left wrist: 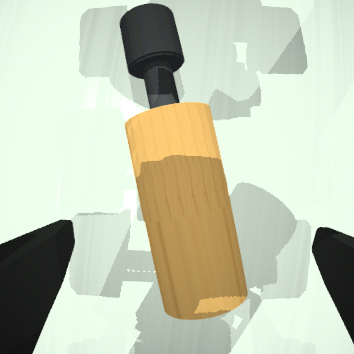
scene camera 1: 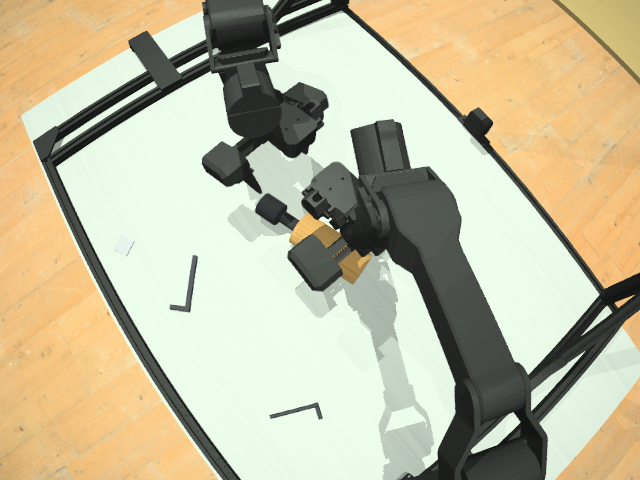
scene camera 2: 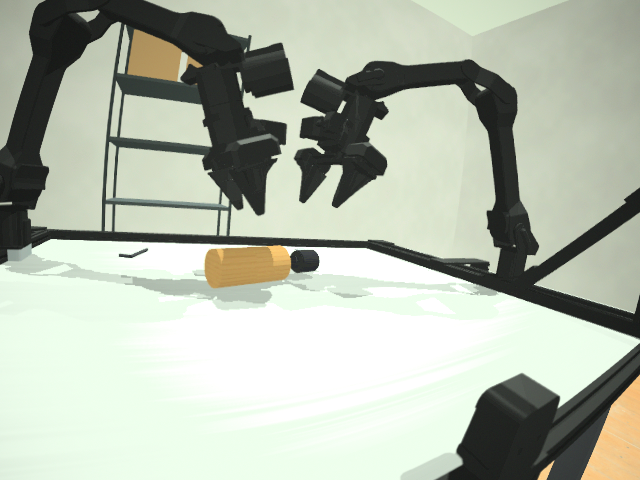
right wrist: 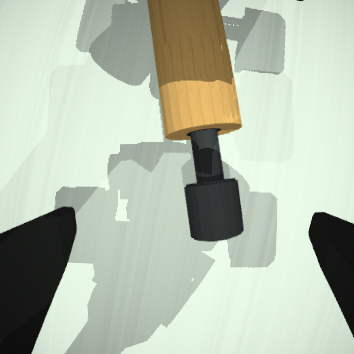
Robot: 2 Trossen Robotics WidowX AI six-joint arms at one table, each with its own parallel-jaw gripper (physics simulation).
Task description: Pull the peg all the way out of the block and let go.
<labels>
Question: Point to a peg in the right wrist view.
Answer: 213, 206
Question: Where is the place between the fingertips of the left gripper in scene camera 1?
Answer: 336, 232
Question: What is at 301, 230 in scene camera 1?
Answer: A block.
</labels>
